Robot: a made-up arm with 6 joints. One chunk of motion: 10 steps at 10 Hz.
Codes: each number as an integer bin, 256 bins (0 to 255) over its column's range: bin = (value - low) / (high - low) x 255, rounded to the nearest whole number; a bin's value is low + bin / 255 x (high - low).
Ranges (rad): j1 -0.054..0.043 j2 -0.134..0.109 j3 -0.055..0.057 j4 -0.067..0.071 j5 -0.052..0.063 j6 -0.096..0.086
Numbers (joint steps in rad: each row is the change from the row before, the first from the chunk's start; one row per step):
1: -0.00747 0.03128 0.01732 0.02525 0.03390 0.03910
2: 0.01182 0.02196 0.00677 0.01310 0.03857 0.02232
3: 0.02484 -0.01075 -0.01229 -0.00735 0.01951 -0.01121
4: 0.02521 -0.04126 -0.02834 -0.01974 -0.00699 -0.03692
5: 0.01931 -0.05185 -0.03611 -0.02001 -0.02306 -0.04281
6: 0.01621 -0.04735 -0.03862 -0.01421 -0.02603 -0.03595
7: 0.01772 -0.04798 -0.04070 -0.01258 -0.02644 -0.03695
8: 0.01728 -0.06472 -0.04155 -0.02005 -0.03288 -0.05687
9: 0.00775 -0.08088 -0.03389 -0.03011 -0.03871 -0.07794
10: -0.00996 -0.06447 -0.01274 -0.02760 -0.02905 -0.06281
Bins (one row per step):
1: 122 173 165 170 190 189
2: 173 164 141 148 201 166
3: 207 129 97 110 159 119
4: 208 97 61 87 100 83
5: 193 86 43 87 64 75
6: 185 91 37 98 58 84
7: 189 90 33 101 57 83
8: 187 73 31 87 42 55
9: 162 56 48 68 29 25
10: 116 73 96 73 51 47

